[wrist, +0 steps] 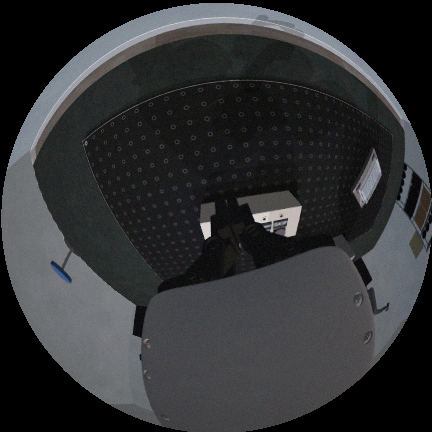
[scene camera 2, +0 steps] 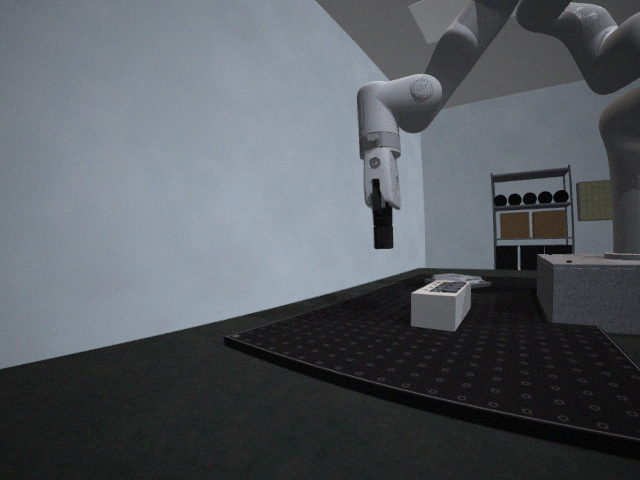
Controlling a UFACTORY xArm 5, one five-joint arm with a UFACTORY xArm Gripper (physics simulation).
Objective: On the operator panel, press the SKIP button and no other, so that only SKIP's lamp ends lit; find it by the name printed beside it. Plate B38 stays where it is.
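Places are measured from the arm's base along level axes (x right, y back, z down), in centimetres.
Pixels of known places: gripper, between the fingertips: (wrist: 229,208) (scene camera 2: 383,248).
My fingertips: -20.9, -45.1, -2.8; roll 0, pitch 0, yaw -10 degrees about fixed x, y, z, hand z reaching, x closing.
Observation:
Behind a point stands the place of what it marks, as x, y, z.
The operator panel (scene camera 2: 433,311) {-25.6, -35.2, 6.6} (wrist: 275,201) {-12.9, -38.4, 6.2} is a white box on the dark perforated board (scene camera 2: 361,356) {-39.9, -40.2, 9.3} (wrist: 165,130) {-27.4, -52.7, 9.3}. In the wrist view two small dark lamps and parts of two buttons show at its right end; the fingers hide the rest of its top. The names are too small to read, so I cannot tell which button is SKIP. My gripper (scene camera 2: 383,246) {-20.9, -45.1, -2.8} (wrist: 229,208) {-20.9, -45.1, -2.8} is shut and empty, pointing down, well above the board and apart from the panel. No marking B38 can be read.
A light, flat, ribbed item (scene camera 2: 479,283) (wrist: 368,179) lies beyond the panel. The grey robot base block (scene camera 2: 594,291) {-14.6, -11.9, 4.3} stands at the right in the scene view. A pale wall (scene camera 2: 206,155) runs along the left. A shelf unit (scene camera 2: 532,206) stands at the back.

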